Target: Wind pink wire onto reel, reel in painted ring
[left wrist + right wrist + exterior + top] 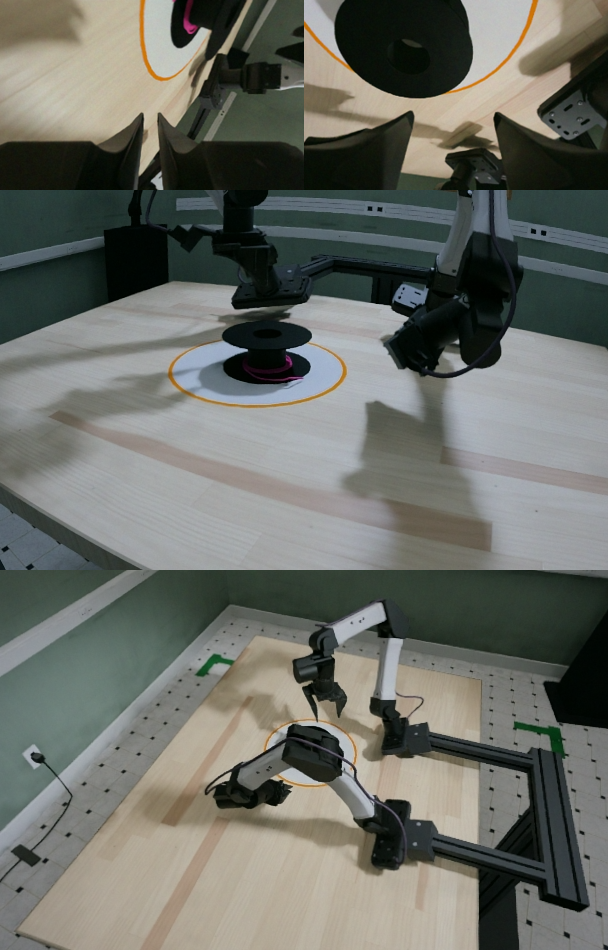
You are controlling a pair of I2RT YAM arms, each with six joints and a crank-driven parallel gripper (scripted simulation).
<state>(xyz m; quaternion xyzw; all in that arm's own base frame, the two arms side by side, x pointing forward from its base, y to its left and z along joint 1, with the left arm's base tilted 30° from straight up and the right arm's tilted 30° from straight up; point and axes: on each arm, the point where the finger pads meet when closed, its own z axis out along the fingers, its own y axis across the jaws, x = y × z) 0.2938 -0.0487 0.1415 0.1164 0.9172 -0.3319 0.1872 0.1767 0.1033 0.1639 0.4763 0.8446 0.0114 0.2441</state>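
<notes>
The black reel is 130 mm below my right hand, 50 mm ahead of it and 30 mm to the left of it. The rest, counted from my right hand: orange painted ring: 160 mm below, 50 mm ahead, 10 mm to the left.
</notes>
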